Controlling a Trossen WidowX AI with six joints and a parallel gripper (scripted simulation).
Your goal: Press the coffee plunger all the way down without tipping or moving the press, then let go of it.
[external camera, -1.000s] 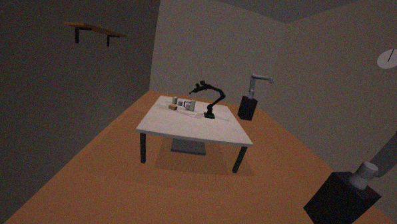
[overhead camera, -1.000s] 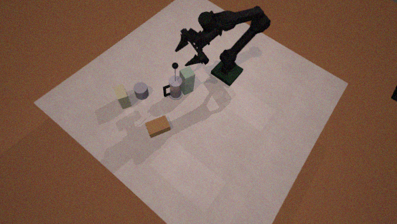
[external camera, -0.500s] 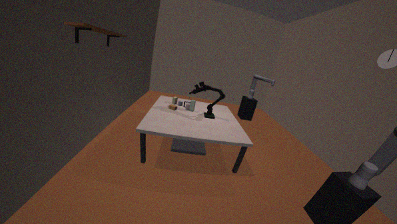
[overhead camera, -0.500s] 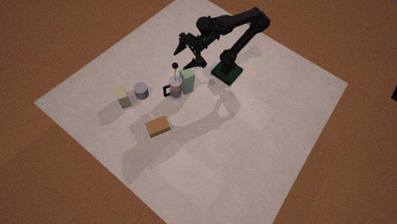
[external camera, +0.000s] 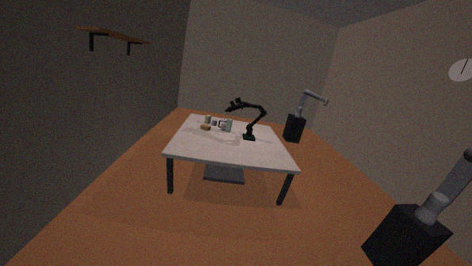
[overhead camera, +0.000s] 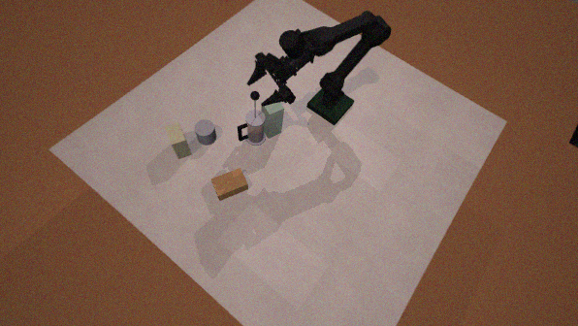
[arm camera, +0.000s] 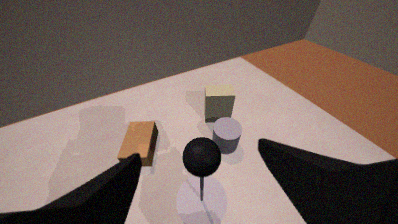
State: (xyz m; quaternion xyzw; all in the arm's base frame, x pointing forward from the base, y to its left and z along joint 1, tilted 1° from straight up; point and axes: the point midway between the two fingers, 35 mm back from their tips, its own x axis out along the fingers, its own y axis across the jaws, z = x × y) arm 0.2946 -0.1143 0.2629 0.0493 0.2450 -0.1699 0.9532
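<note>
Right now the coffee press is 14 cm below my gripper tip, 1 cm to the right of it and 1 cm ahead of it. Also, from my gripper tip: pale green box 18 cm below, 7 cm behind, 3 cm to the left; yellow-green box 22 cm ahead, 21 cm below, 18 cm to the right.
</note>
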